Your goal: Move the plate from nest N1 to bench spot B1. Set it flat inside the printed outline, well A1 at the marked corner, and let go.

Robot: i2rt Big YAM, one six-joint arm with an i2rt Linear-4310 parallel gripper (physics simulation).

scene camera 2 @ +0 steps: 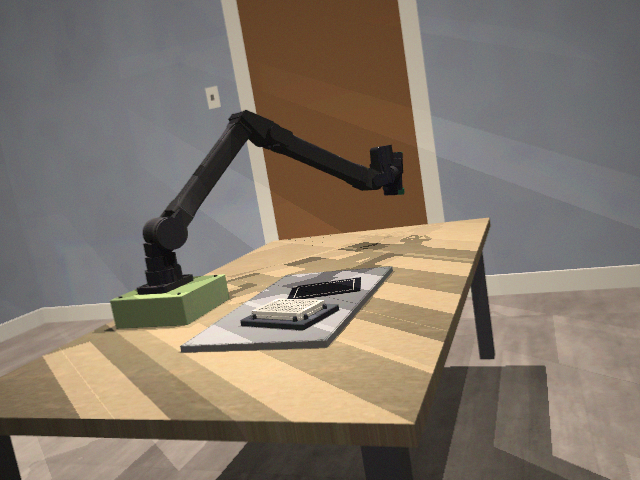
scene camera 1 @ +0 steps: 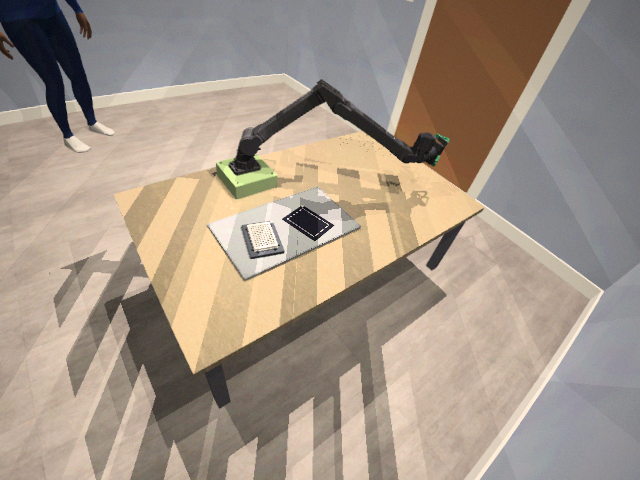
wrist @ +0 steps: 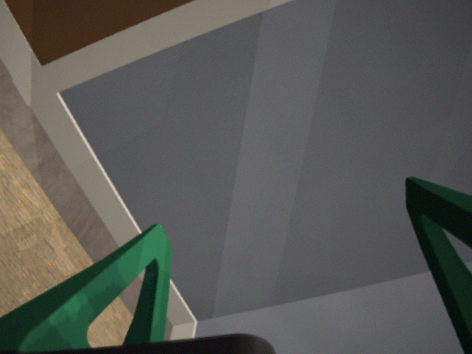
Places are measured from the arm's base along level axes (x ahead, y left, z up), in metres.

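Where they show: gripper, fingertip midpoint: (scene camera 1: pixel 443 147) (wrist: pixel 280 215); arm's base at its link origin: (scene camera 2: pixel 166 287) (scene camera 1: pixel 244 167).
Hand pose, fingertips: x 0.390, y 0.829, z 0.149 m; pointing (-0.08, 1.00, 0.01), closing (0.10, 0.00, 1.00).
Each offset is from my fingertips to the top centre of the thing. "*": to the spot under its first point. Level surfaces: height alone.
A white well plate @(dx -0.011, dy -0.938, dz -0.178 m) (scene camera 1: pixel 262 236) (scene camera 2: pixel 287 307) sits flat in the dark nest @(* dx +0.078, dy -0.916, dz -0.196 m) (scene camera 1: pixel 279 252) (scene camera 2: pixel 330 310) on the grey board. The bench spot, a black patch @(* dx -0.013, dy -0.732, dz -0.202 m) (scene camera 1: pixel 308 222) (scene camera 2: pixel 325 288) with a white printed outline, lies beside the nest on the same board. Its marked corner is too small to tell. My gripper (scene camera 1: pixel 442 150) (wrist: pixel 280 215) is open with its green fingers wide apart and nothing between them. It is raised above the far end of the table, well away from the plate, and points outward at the wall. The plate does not show in the wrist view.
The grey board (scene camera 1: pixel 230 251) (scene camera 2: pixel 217 339) lies on the wooden table @(dz -0.217 m) (scene camera 1: pixel 206 330) (scene camera 2: pixel 258 392). The arm's green base block (scene camera 1: pixel 248 181) (scene camera 2: pixel 170 308) stands beside the board. A person (scene camera 1: pixel 62 67) stands on the floor beyond the table. A brown door (scene camera 1: pixel 475 77) (scene camera 2: pixel 330 103) is in the wall behind.
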